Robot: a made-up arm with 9 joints. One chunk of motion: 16 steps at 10 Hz.
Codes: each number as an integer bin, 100 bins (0 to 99) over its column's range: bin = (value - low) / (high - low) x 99, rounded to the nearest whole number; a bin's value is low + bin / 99 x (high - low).
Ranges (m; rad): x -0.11..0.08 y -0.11..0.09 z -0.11..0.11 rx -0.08..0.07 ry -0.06..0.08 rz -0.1..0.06
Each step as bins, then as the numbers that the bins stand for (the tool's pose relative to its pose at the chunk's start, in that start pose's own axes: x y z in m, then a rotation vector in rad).
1 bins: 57 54 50 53 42 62
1 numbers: -0.0006 -0.0009 0.0011 0.0003 -0.0006 0.0002
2 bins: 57 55 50 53 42 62
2 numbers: -0.0006 0.0011 0.0011 0.0003 -0.0006 0.0002
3 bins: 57 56 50 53 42 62
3 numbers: -0.0006 0.0031 0.0011 0.0003 -0.0006 0.0002
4 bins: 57 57 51 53 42 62
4 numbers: -0.0006 0.0052 0.0033 0.0003 -0.0006 0.0002
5 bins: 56 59 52 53 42 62
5 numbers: -0.0025 0.0092 0.0056 0.0003 -0.0006 0.0002
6 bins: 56 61 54 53 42 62
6 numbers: -0.0025 0.0132 0.0100 0.0003 -0.0006 0.0002
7 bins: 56 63 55 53 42 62
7 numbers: -0.0025 0.0173 0.0122 0.0003 -0.0006 0.0002
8 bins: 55 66 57 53 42 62
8 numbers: -0.0044 0.0233 0.0167 0.0003 -0.0006 0.0002
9 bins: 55 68 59 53 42 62
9 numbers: -0.0044 0.0274 0.0211 0.0003 -0.0006 0.0002
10 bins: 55 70 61 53 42 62
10 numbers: -0.0044 0.0314 0.0256 0.0003 -0.0006 0.0002
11 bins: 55 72 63 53 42 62
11 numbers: -0.0044 0.0355 0.0300 0.0003 -0.0006 0.0002
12 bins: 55 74 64 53 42 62
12 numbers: -0.0044 0.0395 0.0322 0.0003 -0.0006 0.0002
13 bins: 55 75 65 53 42 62
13 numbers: -0.0044 0.0415 0.0344 0.0003 -0.0006 0.0002
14 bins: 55 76 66 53 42 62
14 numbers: -0.0044 0.0435 0.0367 0.0003 -0.0006 0.0002
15 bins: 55 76 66 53 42 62
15 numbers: -0.0044 0.0435 0.0367 0.0003 -0.0006 0.0002
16 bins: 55 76 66 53 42 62
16 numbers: -0.0044 0.0435 0.0367 0.0003 -0.0006 0.0002
